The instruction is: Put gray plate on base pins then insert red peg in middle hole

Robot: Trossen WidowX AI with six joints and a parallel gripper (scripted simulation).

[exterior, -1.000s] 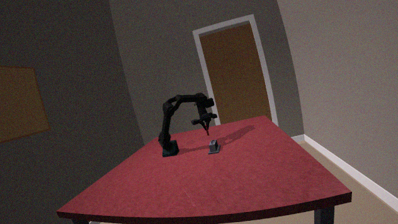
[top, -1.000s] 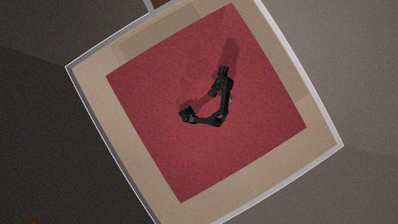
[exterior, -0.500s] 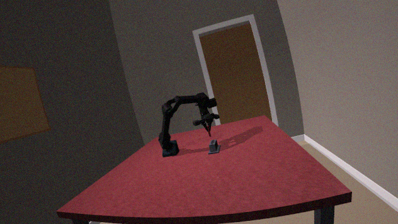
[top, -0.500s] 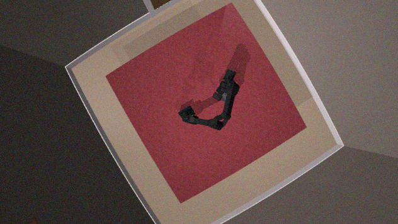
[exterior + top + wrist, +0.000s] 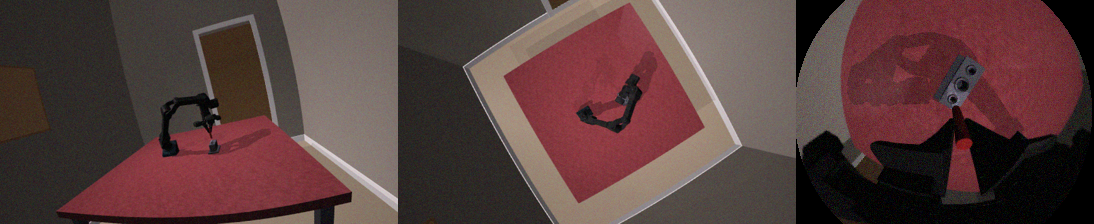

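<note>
My gripper tip is 7 cm above the gray plate, 4 cm to the left of it and 1 cm short of it. Also, from my gripper tip: red peg (right at my gripper tip); then base (11 cm below, 4 cm to the right, 1 cm ahead).
</note>
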